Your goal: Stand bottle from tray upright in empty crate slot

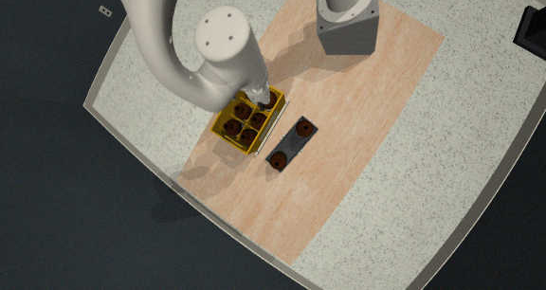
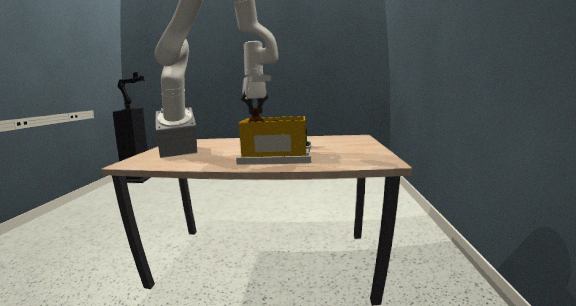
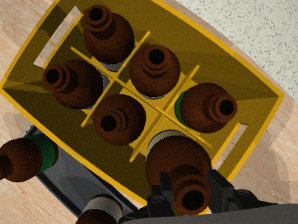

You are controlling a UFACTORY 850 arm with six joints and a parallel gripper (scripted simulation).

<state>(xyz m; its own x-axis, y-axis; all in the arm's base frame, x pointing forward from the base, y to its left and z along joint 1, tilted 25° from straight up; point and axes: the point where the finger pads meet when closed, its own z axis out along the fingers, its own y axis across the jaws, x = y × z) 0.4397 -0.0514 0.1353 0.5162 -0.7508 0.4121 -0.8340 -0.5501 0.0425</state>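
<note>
Now: hand 7 cm above the brown bottle. Round my hand: dark tray (12 cm ahead, 17 cm to the left, 21 cm below); yellow crate (8 cm ahead, 5 cm to the right, 14 cm below).
</note>
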